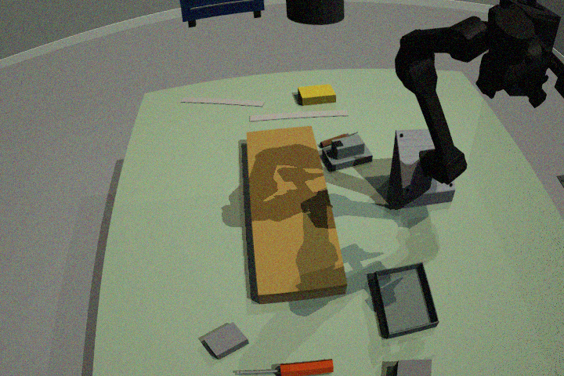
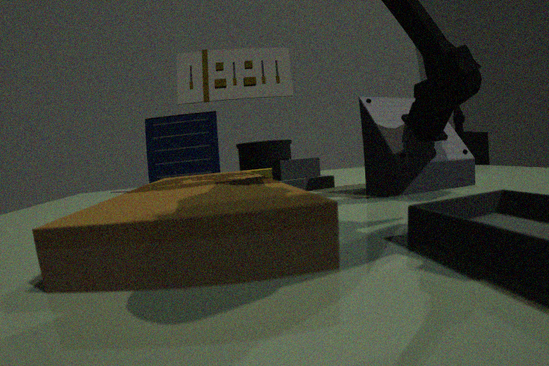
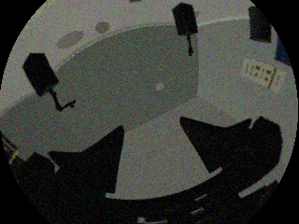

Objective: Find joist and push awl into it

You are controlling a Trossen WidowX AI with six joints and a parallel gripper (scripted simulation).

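Now: gripper tip 550 mm above the stud finder, 410 mm to the left of it and 300 mm short of it. Round my gripper tip: awl: 590 mm below, 490 mm to the right, 280 mm ahead; orange-handled tool: 580 mm below, 560 mm ahead, 170 mm to the left; grey tray: 580 mm below, 260 mm ahead, 60 mm to the left.
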